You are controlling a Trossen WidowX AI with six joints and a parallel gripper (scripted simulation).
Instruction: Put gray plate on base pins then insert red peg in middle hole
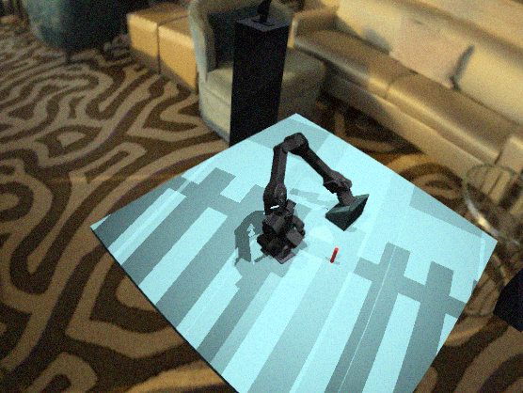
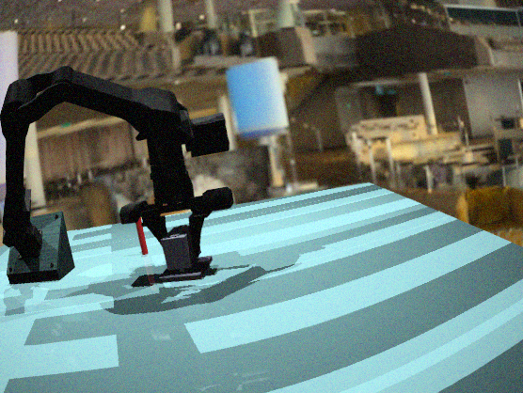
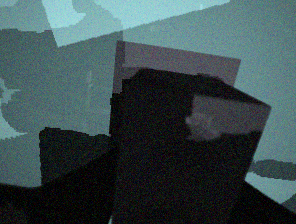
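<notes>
The flat base is 10 mm below my gripper tip. The rest, counted from my gripper tip: gray plate: 30 mm above; red peg: 180 mm to the left, 110 mm behind, 20 mm above.
</notes>
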